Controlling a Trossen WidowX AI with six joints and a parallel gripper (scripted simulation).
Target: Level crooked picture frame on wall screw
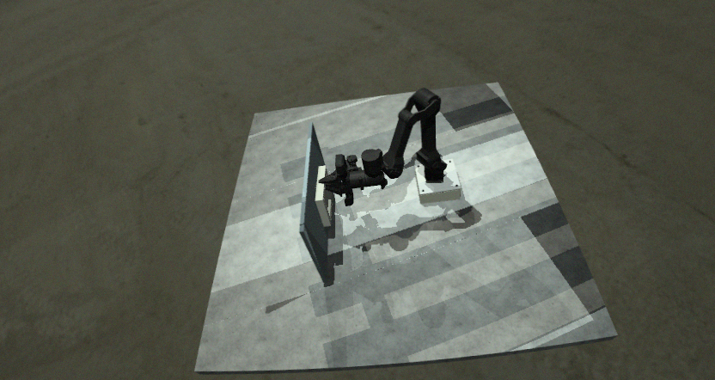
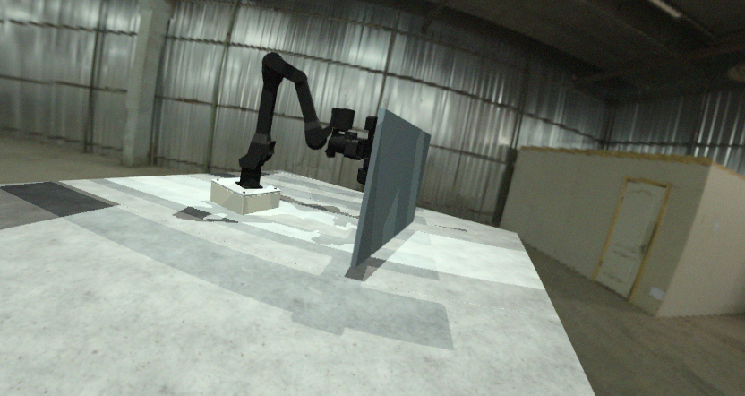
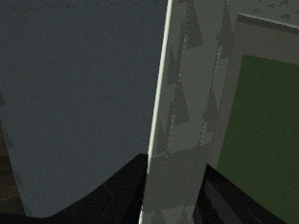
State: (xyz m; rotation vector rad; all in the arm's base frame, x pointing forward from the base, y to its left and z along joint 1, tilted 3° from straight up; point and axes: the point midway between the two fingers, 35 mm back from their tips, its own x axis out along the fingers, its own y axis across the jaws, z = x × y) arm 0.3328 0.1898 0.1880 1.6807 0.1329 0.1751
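Now: the picture frame 50 mm below my gripper tip and 10 mm to the left of it. From my gripper tip the other things lie so: grey-blue wall panel: 70 mm below, 10 mm to the left, 10 mm ahead.
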